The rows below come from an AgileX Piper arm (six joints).
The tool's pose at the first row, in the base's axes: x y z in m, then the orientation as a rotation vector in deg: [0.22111, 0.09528, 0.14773, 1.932, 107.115, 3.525]
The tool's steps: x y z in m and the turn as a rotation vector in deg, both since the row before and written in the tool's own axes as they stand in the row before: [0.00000, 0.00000, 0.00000, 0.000, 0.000, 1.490]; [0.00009, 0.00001, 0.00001, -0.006, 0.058, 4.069]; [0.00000, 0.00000, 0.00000, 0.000, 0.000, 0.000]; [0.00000, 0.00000, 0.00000, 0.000, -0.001, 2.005]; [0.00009, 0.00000, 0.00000, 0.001, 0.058, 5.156]
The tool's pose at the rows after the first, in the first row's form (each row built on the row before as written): [0.22111, 0.09528, 0.14773, 3.325, 107.098, 4.553]; [0.22109, 0.09530, 0.14764, 7.124, 107.040, 7.368]; [0.22109, 0.09530, 0.14764, 7.124, 107.040, 7.368]; [0.22109, 0.09530, 0.14764, 9.000, 106.945, 8.749]; [0.22106, 0.09532, 0.14756, 13.820, 106.646, 12.304]
